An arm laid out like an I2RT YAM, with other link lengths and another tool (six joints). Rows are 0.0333 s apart.
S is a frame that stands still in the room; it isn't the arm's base.
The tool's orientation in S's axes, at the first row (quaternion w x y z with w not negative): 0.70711, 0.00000, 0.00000, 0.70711
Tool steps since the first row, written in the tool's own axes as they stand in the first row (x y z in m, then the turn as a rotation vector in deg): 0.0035, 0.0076, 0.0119, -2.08, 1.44, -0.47; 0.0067, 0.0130, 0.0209, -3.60, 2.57, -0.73; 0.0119, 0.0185, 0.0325, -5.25, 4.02, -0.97; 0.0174, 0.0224, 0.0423, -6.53, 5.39, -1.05; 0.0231, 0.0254, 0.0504, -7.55, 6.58, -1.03; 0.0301, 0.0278, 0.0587, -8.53, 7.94, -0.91; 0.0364, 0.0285, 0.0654, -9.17, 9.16, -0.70; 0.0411, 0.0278, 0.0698, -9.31, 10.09, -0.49; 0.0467, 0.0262, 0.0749, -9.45, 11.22, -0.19
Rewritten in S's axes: -0.0076, 0.0035, 0.0119, -1.44, -2.08, -0.47; -0.0130, 0.0067, 0.0209, -2.57, -3.60, -0.73; -0.0185, 0.0119, 0.0325, -4.02, -5.25, -0.97; -0.0224, 0.0174, 0.0423, -5.39, -6.53, -1.05; -0.0254, 0.0231, 0.0504, -6.58, -7.55, -1.03; -0.0278, 0.0301, 0.0587, -7.94, -8.53, -0.91; -0.0285, 0.0364, 0.0654, -9.16, -9.17, -0.70; -0.0278, 0.0411, 0.0698, -10.09, -9.31, -0.49; -0.0262, 0.0467, 0.0749, -11.22, -9.45, -0.19
